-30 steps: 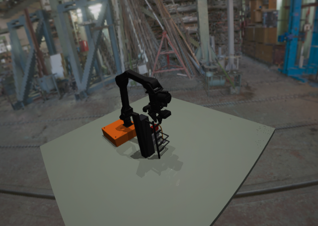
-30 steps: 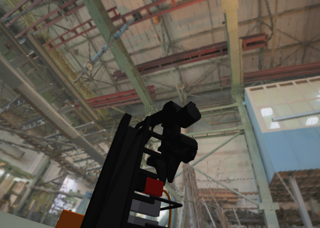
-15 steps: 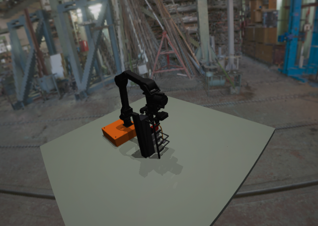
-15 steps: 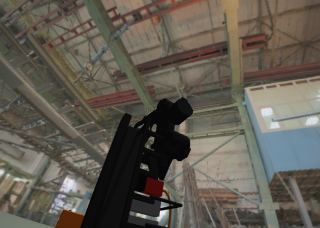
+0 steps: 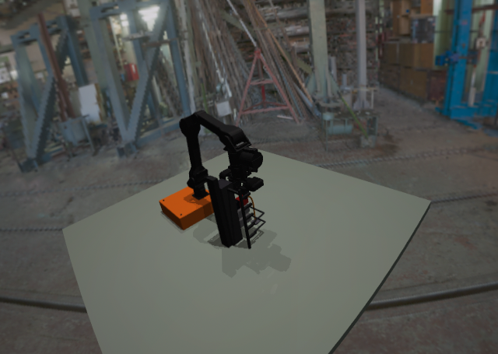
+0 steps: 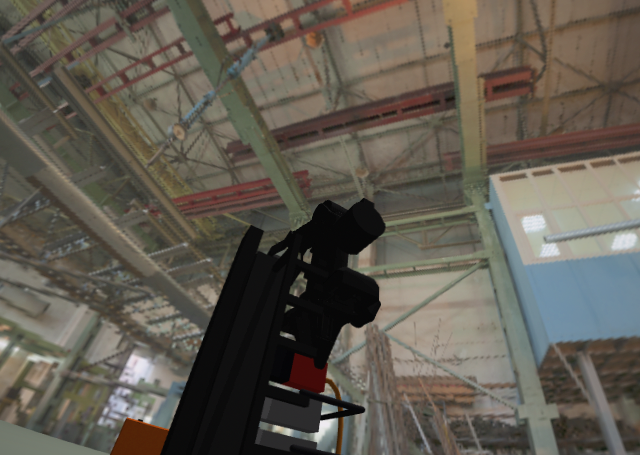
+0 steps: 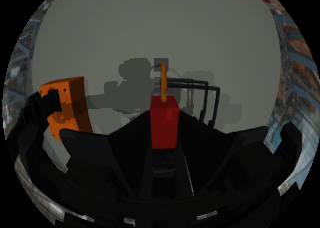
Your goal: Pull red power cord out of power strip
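Right now my gripper tip is 30 mm to the left of the red plug and 10 mm short of it. Round my gripper tip: black power strip: 100 mm to the right, 20 mm below, 10 mm ahead.
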